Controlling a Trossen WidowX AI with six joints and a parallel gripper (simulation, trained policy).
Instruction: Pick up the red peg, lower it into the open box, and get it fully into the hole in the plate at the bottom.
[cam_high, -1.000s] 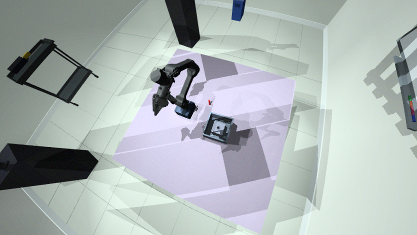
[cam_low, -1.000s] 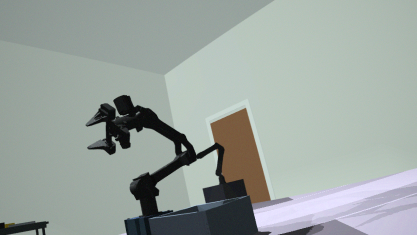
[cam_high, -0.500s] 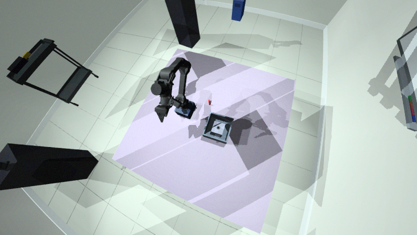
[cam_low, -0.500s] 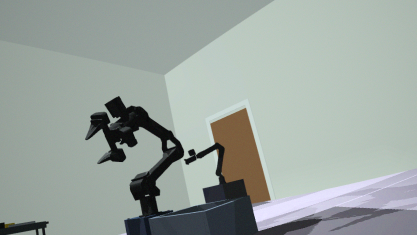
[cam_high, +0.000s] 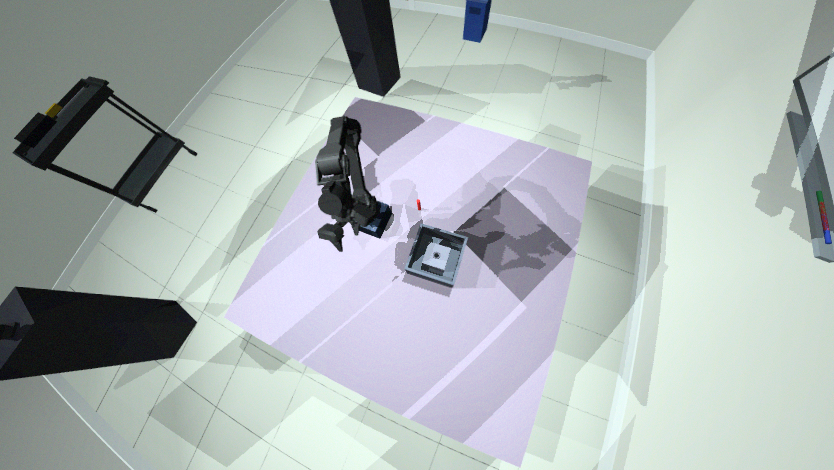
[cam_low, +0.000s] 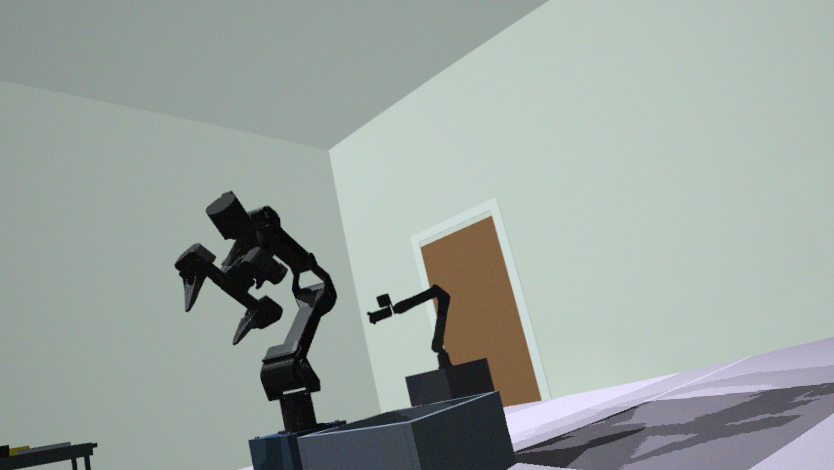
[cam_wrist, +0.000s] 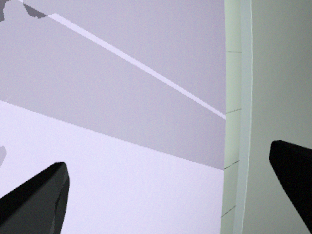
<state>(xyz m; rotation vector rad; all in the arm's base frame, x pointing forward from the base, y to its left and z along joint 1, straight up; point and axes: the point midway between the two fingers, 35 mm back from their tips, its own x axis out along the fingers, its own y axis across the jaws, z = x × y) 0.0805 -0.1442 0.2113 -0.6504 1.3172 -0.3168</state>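
The red peg lies 6 cm ahead of my gripper tip, 31 cm to the left of it and 24 cm below it. The rest, counted from my gripper tip: grey box (23 cm ahead, 15 cm to the left, 25 cm below); grey plate (23 cm ahead, 15 cm to the left, 23 cm below).
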